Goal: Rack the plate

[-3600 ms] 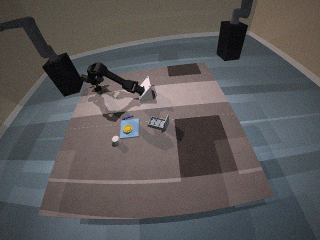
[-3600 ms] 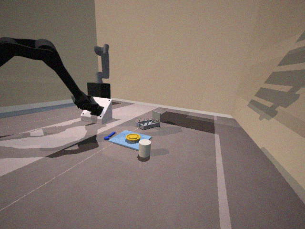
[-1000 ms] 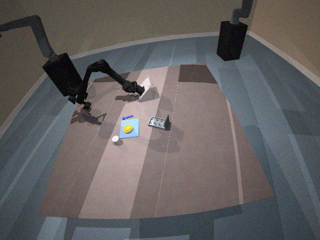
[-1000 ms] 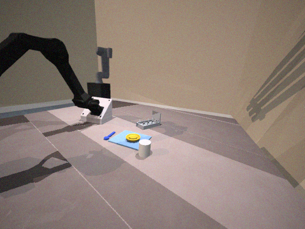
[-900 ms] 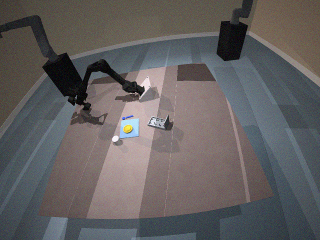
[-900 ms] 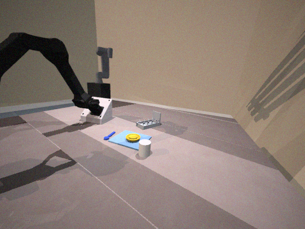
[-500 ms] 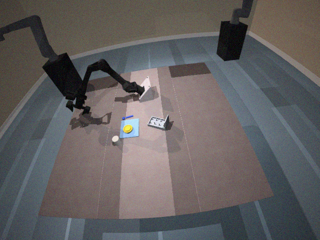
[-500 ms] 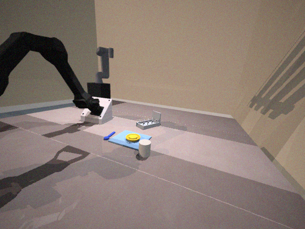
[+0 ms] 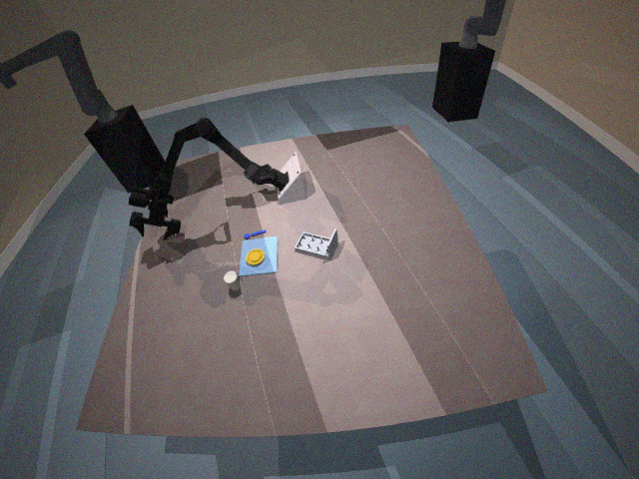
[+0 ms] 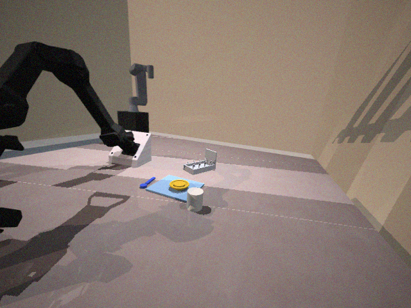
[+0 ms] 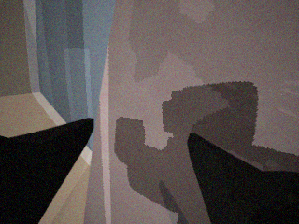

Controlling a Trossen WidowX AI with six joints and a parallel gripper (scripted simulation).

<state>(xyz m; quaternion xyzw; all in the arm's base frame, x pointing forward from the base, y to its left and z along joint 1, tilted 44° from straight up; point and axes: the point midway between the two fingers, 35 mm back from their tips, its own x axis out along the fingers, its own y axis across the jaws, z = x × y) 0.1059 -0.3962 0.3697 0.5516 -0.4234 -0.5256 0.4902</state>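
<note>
Right now my gripper tip is 42 cm to the right of the yellow plate, 19 cm short of it and 2 cm above it. From my gripper tip the other things lie so: small blue spoon (41 cm to the left, 8 cm ahead, 3 cm below); cream cup (35 cm to the left, 27 cm ahead, 1 cm below); grey dish rack (63 cm to the left, 20 cm ahead, 1 cm below).
</note>
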